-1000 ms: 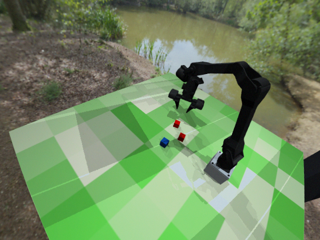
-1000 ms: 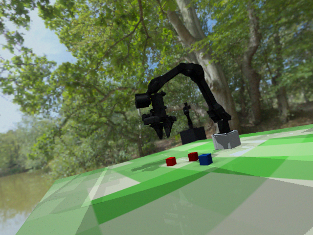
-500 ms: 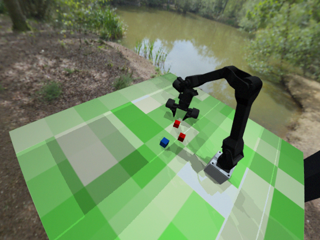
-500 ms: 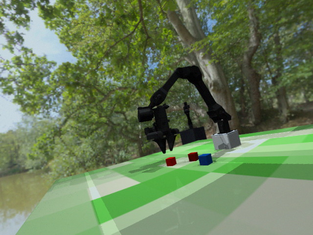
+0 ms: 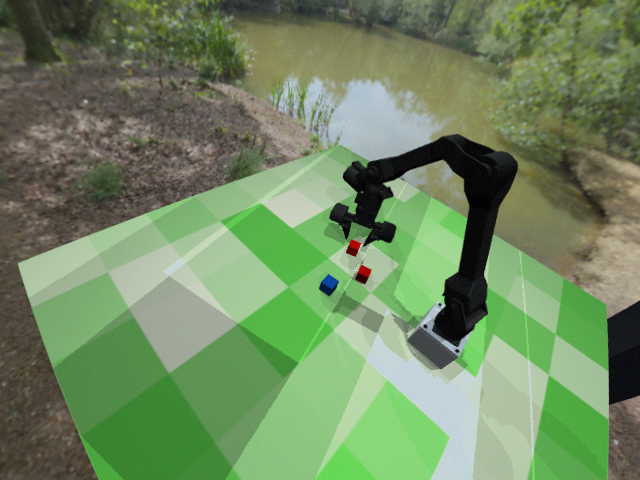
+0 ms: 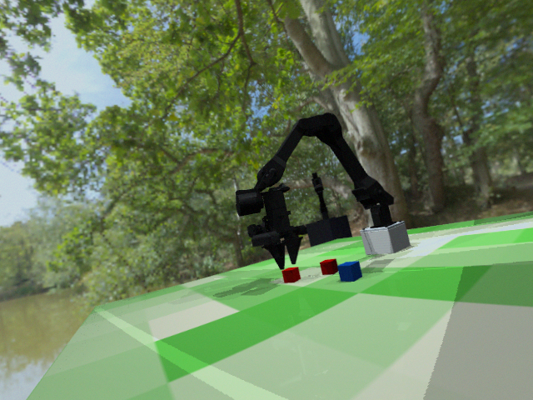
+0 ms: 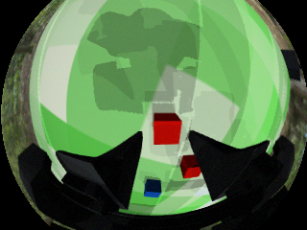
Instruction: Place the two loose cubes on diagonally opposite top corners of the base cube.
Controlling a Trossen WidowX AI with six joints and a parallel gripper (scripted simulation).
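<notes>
The red cube lies 20 mm below my gripper tip. Round my gripper tip: blue base cube 30 mm behind, 170 mm to the left, 20 mm below.
</notes>
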